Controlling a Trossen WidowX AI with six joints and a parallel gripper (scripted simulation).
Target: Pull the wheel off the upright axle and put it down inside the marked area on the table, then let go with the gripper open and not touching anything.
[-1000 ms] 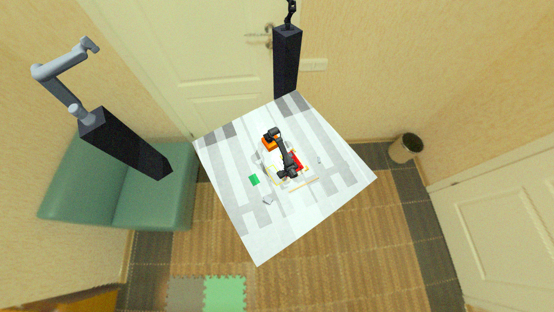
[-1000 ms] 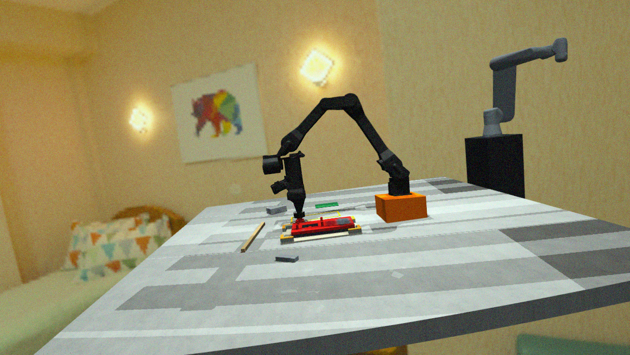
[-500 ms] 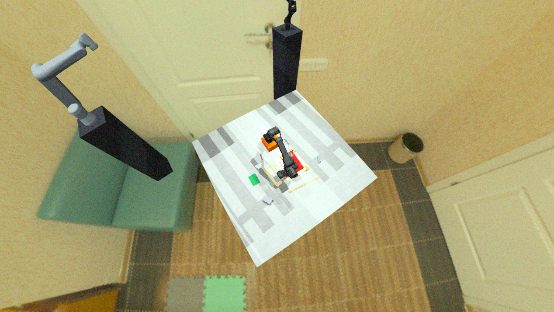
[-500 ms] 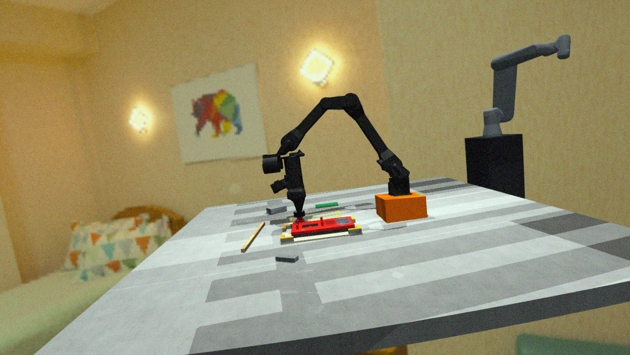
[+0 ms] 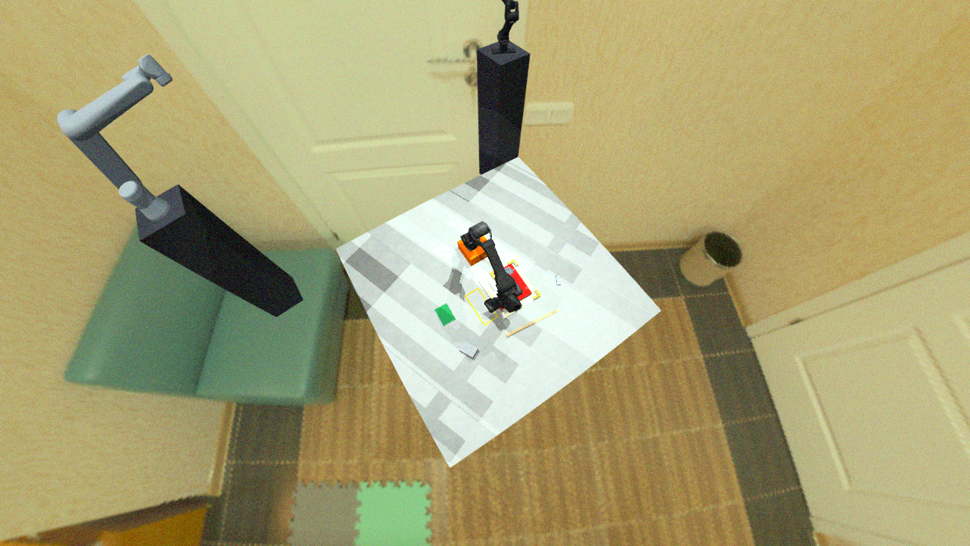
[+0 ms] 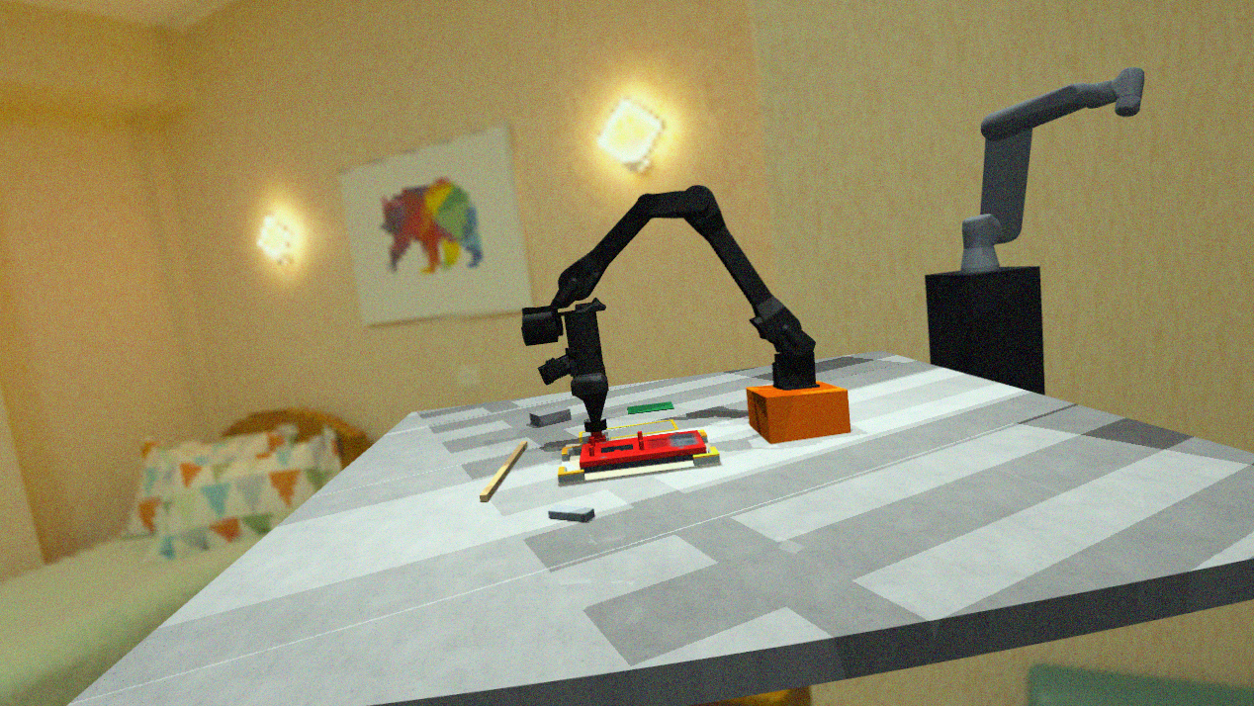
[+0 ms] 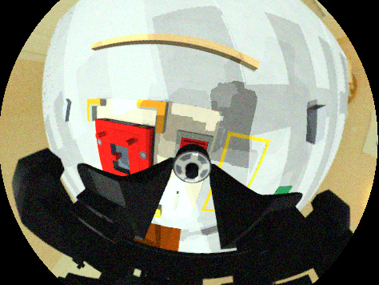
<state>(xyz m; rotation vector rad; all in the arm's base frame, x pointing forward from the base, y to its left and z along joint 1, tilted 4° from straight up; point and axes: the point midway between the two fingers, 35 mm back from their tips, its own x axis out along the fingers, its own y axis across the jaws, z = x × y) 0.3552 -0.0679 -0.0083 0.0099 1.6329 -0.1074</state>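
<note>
The black upright axle is 10 mm below my gripper tip. Also, from my gripper tip: wooden stick (160 mm ahead, 60 mm to the left, 40 mm below); then grey wheel (right at my gripper tip); then green flat block (140 mm behind, 260 mm to the right, 40 mm below).
</note>
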